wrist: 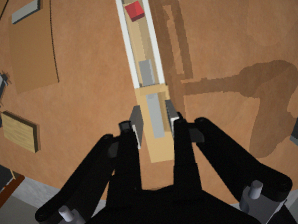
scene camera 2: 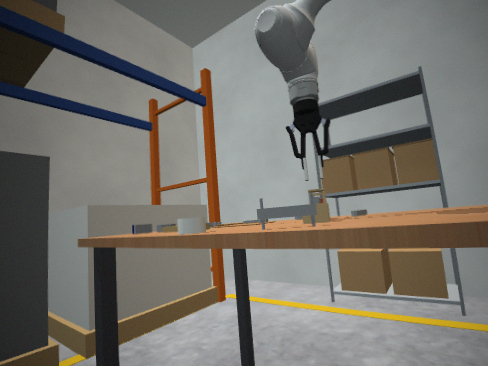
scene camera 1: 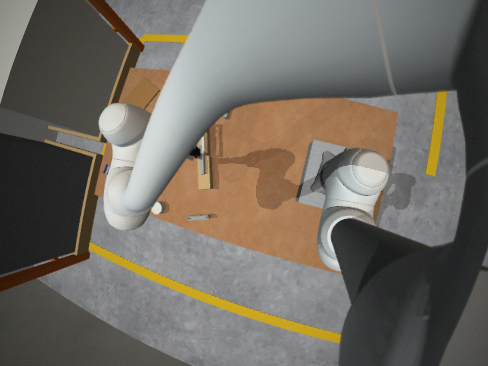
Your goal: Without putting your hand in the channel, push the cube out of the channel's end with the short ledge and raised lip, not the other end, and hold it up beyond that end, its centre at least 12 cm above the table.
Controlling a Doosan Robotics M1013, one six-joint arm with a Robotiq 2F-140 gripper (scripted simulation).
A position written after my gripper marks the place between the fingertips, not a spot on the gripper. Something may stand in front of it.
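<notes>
There's a channel (wrist: 162, 149) that I can see, and there's my gripper (scene camera 2: 314, 179) too. The wrist view also gives me the gripper (wrist: 153, 111).
</notes>
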